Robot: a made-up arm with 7 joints. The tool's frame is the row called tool. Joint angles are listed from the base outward.
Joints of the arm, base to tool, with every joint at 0 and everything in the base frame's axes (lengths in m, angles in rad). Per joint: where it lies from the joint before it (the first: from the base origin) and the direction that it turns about. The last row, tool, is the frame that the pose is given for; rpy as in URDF.
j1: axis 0 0 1 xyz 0.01 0.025 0.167
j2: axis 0 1 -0.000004 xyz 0.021 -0.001 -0.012
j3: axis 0 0 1 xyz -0.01 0.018 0.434
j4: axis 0 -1 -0.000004 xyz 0.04 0.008 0.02
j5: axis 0 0.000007 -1 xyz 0.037 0.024 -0.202
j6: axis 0 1 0.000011 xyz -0.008 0.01 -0.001
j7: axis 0 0.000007 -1 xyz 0.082 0.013 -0.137
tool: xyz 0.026 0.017 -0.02 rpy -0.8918 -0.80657 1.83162
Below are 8 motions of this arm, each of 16 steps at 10 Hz.
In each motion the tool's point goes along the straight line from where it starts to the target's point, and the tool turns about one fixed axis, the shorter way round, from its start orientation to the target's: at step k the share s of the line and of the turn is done. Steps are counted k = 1, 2, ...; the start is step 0. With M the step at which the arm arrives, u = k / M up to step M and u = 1 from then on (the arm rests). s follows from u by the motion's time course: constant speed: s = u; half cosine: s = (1 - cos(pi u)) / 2; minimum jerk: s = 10 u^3 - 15 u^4 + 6 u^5.
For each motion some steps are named. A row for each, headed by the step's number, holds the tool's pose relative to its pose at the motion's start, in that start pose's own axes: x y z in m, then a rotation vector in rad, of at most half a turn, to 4 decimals.
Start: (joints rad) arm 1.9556 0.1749 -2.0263 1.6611 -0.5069 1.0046 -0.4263
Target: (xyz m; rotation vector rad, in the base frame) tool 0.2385 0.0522 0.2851 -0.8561 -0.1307 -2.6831
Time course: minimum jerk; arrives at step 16
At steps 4, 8, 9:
4: 0.0119 0.0333 -0.0074 0.1073 -0.1226 0.0732
8: 0.0572 0.1608 -0.0360 0.5181 -0.5921 0.3536
9: 0.0705 0.1981 -0.0443 0.6383 -0.7295 0.4356

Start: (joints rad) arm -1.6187 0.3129 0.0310 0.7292 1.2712 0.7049 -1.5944
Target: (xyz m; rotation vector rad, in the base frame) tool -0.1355 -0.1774 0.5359 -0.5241 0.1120 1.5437
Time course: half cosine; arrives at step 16
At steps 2, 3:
2: 0.0127 -0.0035 0.0090 0.0533 0.0273 0.0505
3: 0.0281 -0.0077 0.0198 0.1180 0.0604 0.1119

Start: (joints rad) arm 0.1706 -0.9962 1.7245 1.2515 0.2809 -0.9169 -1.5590
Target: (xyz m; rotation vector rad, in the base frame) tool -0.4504 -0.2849 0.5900 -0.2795 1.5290 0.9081
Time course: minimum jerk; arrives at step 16
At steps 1, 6, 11, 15, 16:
1: 0.0000 -0.0007 0.0012 -0.0025 0.0026 0.0011
6: 0.0038 -0.0859 0.1438 -0.3095 0.3276 0.1382
11: 0.0115 -0.2560 0.4284 -0.9221 0.9761 0.4119
15: 0.0139 -0.3115 0.5212 -1.1220 1.1877 0.5012
16: 0.0140 -0.3122 0.5224 -1.1245 1.1903 0.5023

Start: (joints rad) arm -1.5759 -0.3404 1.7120 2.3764 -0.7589 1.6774 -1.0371
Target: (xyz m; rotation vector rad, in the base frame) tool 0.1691 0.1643 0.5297 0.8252 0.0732 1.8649
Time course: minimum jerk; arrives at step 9
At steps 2, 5, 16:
2: 0.0132 0.0112 -0.0046 0.0484 -0.0667 -0.0551
5: 0.1043 0.0882 -0.0367 0.3819 -0.5265 -0.4354
16: 0.1729 0.1462 -0.0608 0.6329 -0.8727 -0.7216

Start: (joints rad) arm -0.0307 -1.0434 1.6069 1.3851 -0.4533 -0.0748 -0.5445
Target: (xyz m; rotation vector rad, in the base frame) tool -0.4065 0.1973 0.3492 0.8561 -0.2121 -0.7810
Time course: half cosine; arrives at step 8
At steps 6, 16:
6: 0.1708 -0.0679 0.1448 0.6824 -0.1305 0.3808
16: 0.2001 -0.0795 0.1696 0.7994 -0.1529 0.4462

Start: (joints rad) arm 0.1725 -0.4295 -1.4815 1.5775 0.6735 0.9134 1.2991
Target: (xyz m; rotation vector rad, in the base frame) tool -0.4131 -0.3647 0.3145 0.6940 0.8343 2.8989
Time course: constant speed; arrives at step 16
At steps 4, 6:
4: 0.0161 -0.1238 -0.0269 -0.1911 -0.0010 -0.1367
6: 0.0242 -0.1857 -0.0404 -0.2866 -0.0015 -0.2050

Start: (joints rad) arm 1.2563 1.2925 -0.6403 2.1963 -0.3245 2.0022 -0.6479
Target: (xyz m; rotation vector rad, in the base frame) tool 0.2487 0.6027 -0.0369 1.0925 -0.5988 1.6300
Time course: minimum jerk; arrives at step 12
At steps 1, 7, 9, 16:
1: 0.0006 -0.0004 -0.0003 -0.0033 -0.0053 -0.0011
7: 0.0791 -0.0548 -0.0398 -0.4296 -0.6790 -0.1361
9: 0.1085 -0.0752 -0.0546 -0.5894 -0.9317 -0.1868
16: 0.1210 -0.0839 -0.0609 -0.6575 -1.0393 -0.2084

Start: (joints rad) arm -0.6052 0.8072 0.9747 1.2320 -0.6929 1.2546 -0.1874
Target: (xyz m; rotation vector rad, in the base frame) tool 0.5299 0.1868 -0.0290 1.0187 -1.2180 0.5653
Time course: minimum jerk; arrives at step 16
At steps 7, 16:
7: -0.0666 -0.0270 -0.0690 -0.3112 -0.1983 -0.2818
16: -0.1735 -0.0703 -0.1797 -0.8104 -0.5163 -0.7338

